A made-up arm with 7 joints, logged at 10 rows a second.
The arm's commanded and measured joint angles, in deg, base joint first. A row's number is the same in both.
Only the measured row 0 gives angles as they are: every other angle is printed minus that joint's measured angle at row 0.
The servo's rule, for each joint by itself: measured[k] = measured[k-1] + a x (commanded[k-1-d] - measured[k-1]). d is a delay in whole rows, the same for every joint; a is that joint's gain. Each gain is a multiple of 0.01, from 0.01 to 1. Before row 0 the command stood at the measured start. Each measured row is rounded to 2 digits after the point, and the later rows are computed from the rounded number. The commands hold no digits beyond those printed.
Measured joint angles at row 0:
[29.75, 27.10, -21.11, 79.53, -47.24, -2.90, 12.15]
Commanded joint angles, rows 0 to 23:
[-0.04, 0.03, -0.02, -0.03, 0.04, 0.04, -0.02]
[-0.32, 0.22, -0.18, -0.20, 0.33, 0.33, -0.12]
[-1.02, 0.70, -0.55, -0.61, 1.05, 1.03, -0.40]
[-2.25, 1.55, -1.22, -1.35, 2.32, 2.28, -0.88]
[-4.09, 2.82, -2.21, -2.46, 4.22, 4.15, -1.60]
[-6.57, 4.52, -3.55, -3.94, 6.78, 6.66, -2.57]
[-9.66, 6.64, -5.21, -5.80, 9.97, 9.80, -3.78]
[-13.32, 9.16, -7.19, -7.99, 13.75, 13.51, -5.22]
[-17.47, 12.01, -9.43, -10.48, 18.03, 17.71, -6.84]
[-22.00, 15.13, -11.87, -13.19, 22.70, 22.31, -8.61]
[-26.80, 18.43, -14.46, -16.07, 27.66, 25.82, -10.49]
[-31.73, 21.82, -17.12, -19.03, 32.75, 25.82, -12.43]
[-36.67, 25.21, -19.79, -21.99, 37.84, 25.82, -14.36]
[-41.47, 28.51, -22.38, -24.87, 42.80, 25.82, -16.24]
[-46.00, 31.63, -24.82, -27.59, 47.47, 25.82, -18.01]
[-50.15, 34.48, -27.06, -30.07, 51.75, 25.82, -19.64]
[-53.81, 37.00, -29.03, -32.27, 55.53, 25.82, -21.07]
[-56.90, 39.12, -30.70, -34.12, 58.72, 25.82, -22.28]
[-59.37, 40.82, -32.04, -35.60, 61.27, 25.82, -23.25]
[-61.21, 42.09, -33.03, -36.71, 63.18, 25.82, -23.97]
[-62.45, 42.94, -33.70, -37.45, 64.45, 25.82, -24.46]
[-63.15, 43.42, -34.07, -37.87, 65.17, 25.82, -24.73]
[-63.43, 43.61, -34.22, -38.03, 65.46, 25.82, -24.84]
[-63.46, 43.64, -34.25, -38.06, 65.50, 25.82, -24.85]
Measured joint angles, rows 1 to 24:
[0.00, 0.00, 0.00, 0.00, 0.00, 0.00, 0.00]
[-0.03, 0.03, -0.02, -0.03, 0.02, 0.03, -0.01]
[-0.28, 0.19, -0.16, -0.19, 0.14, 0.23, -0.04]
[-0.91, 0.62, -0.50, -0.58, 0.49, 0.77, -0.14]
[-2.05, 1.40, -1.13, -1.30, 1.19, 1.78, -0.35]
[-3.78, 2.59, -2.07, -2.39, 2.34, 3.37, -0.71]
[-6.15, 4.21, -3.36, -3.85, 4.03, 5.57, -1.25]
[-9.13, 6.25, -4.97, -5.68, 6.29, 8.40, -1.98]
[-12.69, 8.69, -6.90, -7.85, 9.12, 11.82, -2.92]
[-16.75, 11.48, -9.10, -10.32, 12.51, 15.77, -4.06]
[-21.21, 14.55, -11.51, -13.02, 16.38, 20.15, -5.38]
[-25.96, 17.81, -14.08, -15.89, 20.67, 23.95, -6.86]
[-30.86, 21.18, -16.72, -18.84, 25.26, 25.20, -8.48]
[-35.80, 24.57, -19.39, -21.80, 30.04, 25.62, -10.19]
[-40.62, 27.88, -21.99, -24.69, 34.89, 25.75, -11.94]
[-45.19, 31.03, -24.45, -27.42, 39.67, 25.80, -13.70]
[-49.41, 33.93, -26.72, -29.91, 44.26, 25.81, -15.42]
[-53.15, 36.51, -28.73, -32.13, 48.54, 25.82, -17.06]
[-56.34, 38.70, -30.44, -34.00, 52.41, 25.82, -18.57]
[-58.92, 40.48, -31.83, -35.50, 55.78, 25.82, -19.93]
[-60.87, 41.83, -32.87, -36.64, 58.59, 25.82, -21.10]
[-62.21, 42.76, -33.59, -37.40, 60.82, 25.82, -22.07]
[-63.01, 43.31, -34.01, -37.84, 62.47, 25.82, -22.84]
[-63.37, 43.56, -34.19, -38.02, 63.61, 25.82, -23.42]
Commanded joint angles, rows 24 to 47:
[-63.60, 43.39, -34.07, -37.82, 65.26, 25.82, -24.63]
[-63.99, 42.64, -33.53, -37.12, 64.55, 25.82, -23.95]
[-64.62, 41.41, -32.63, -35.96, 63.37, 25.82, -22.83]
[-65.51, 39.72, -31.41, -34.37, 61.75, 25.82, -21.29]
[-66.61, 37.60, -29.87, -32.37, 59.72, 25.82, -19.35]
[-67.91, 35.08, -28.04, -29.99, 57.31, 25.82, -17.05]
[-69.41, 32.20, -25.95, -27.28, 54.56, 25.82, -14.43]
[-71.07, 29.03, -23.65, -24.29, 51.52, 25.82, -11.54]
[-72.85, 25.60, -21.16, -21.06, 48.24, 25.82, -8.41]
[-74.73, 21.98, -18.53, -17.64, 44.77, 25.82, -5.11]
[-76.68, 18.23, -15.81, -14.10, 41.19, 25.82, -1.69]
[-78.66, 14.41, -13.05, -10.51, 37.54, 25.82, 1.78]
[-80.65, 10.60, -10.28, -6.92, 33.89, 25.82, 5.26]
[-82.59, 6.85, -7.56, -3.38, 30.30, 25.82, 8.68]
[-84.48, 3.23, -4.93, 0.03, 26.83, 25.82, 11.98]
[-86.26, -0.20, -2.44, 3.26, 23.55, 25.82, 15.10]
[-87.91, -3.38, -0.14, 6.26, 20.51, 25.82, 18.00]
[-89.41, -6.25, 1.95, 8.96, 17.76, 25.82, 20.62]
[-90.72, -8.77, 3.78, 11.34, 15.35, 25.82, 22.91]
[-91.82, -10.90, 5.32, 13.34, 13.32, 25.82, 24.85]
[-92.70, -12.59, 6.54, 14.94, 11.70, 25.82, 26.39]
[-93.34, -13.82, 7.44, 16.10, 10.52, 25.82, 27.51]
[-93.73, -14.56, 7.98, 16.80, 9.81, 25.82, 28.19]
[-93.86, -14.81, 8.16, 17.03, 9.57, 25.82, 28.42]
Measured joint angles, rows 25 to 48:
[-63.45, 43.63, -34.24, -38.06, 64.33, 25.82, -23.83]
[-63.58, 43.43, -34.09, -37.83, 64.68, 25.82, -24.06]
[-63.93, 42.77, -33.60, -37.16, 64.63, 25.82, -24.03]
[-64.52, 41.63, -32.76, -36.03, 64.15, 25.82, -23.68]
[-65.36, 40.03, -31.59, -34.47, 63.24, 25.82, -22.99]
[-66.42, 37.99, -30.09, -32.50, 61.90, 25.82, -21.93]
[-67.69, 35.55, -28.31, -30.14, 60.16, 25.82, -20.51]
[-69.15, 32.74, -26.26, -27.45, 58.03, 25.82, -18.75]
[-70.78, 29.62, -23.99, -24.48, 55.56, 25.82, -16.66]
[-72.54, 26.24, -21.53, -21.27, 52.78, 25.82, -14.27]
[-74.40, 22.66, -18.92, -17.86, 49.74, 25.82, -11.61]
[-76.34, 18.94, -16.21, -14.33, 46.49, 25.82, -8.73]
[-78.31, 15.13, -13.46, -10.74, 43.09, 25.82, -5.68]
[-80.30, 11.32, -10.69, -7.15, 39.59, 25.82, -2.51]
[-82.25, 7.57, -7.97, -3.61, 36.06, 25.82, 0.74]
[-84.15, 3.92, -5.33, -0.19, 32.55, 25.82, 4.00]
[-85.94, 0.46, -2.82, 3.05, 29.13, 25.82, 7.22]
[-87.61, -2.77, -0.49, 6.07, 25.85, 25.82, 10.35]
[-89.14, -5.69, 1.63, 8.79, 22.78, 25.82, 13.33]
[-90.48, -8.28, 3.50, 11.19, 19.96, 25.82, 16.11]
[-91.62, -10.48, 5.08, 13.21, 17.44, 25.82, 18.64]
[-92.54, -12.25, 6.35, 14.84, 15.26, 25.82, 20.89]
[-93.22, -13.57, 7.30, 16.02, 13.46, 25.82, 22.81]
[-93.65, -14.40, 7.89, 16.75, 12.07, 25.82, 24.37]

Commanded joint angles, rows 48 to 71:
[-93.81, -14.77, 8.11, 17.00, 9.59, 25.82, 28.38]
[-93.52, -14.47, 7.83, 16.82, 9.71, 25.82, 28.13]
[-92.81, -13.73, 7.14, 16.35, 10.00, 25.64, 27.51]
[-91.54, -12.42, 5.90, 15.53, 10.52, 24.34, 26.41]
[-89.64, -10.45, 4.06, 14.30, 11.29, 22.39, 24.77]
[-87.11, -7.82, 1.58, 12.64, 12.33, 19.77, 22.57]
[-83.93, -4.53, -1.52, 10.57, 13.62, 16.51, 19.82]
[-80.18, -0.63, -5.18, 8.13, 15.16, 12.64, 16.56]
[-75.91, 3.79, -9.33, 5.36, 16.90, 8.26, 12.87]
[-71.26, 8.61, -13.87, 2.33, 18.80, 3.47, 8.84]
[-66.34, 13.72, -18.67, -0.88, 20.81, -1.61, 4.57]
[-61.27, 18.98, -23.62, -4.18, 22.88, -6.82, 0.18]
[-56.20, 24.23, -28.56, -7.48, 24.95, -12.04, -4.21]
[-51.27, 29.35, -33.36, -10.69, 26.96, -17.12, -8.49]
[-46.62, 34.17, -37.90, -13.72, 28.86, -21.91, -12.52]
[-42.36, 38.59, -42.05, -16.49, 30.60, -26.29, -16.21]
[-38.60, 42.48, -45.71, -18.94, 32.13, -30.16, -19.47]
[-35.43, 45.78, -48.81, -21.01, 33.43, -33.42, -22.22]
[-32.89, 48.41, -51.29, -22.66, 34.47, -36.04, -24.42]
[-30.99, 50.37, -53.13, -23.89, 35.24, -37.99, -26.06]
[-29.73, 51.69, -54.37, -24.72, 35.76, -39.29, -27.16]
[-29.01, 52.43, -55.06, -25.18, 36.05, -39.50, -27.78]
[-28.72, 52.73, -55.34, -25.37, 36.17, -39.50, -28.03]
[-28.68, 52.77, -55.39, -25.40, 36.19, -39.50, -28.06]
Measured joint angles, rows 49 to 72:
[-93.83, -14.74, 8.12, 17.01, 11.12, 25.82, 25.54]
[-93.81, -14.77, 8.11, 17.00, 10.54, 25.82, 26.36]
[-93.56, -14.52, 7.87, 16.83, 10.22, 25.82, 26.87]
[-92.92, -13.86, 7.23, 16.38, 10.14, 25.70, 27.06]
[-91.75, -12.65, 6.07, 15.58, 10.28, 24.79, 26.87]
[-89.96, -10.80, 4.32, 14.38, 10.66, 23.18, 26.26]
[-87.54, -8.30, 1.94, 12.74, 11.29, 20.90, 25.19]
[-84.47, -5.13, -1.07, 10.70, 12.18, 17.96, 23.63]
[-80.82, -1.35, -4.65, 8.28, 13.31, 14.40, 21.58]
[-76.65, 2.97, -8.72, 5.54, 14.67, 10.29, 19.05]
[-72.07, 7.71, -13.20, 2.52, 16.24, 5.72, 16.09]
[-67.20, 12.76, -17.96, -0.68, 17.98, 0.81, 12.75]
[-62.16, 17.98, -22.88, -3.97, 19.84, -4.30, 9.10]
[-57.09, 23.23, -27.82, -7.27, 21.78, -9.49, 5.24]
[-52.14, 28.37, -32.64, -10.48, 23.75, -14.60, 1.26]
[-47.45, 33.24, -37.22, -13.53, 25.69, -19.50, -2.74]
[-43.12, 37.73, -41.42, -16.31, 27.56, -24.05, -6.65]
[-39.28, 41.72, -45.15, -18.78, 29.30, -28.14, -10.37]
[-36.01, 45.13, -48.33, -20.88, 30.87, -31.68, -13.81]
[-33.36, 47.89, -50.91, -22.55, 32.24, -34.60, -16.89]
[-31.35, 49.97, -52.84, -23.81, 33.38, -36.87, -19.55]
[-29.97, 51.41, -54.17, -24.67, 34.28, -38.49, -21.76]
[-29.15, 52.27, -54.94, -25.15, 34.95, -39.17, -23.51]
[-28.78, 52.66, -55.29, -25.36, 35.41, -39.39, -24.82]

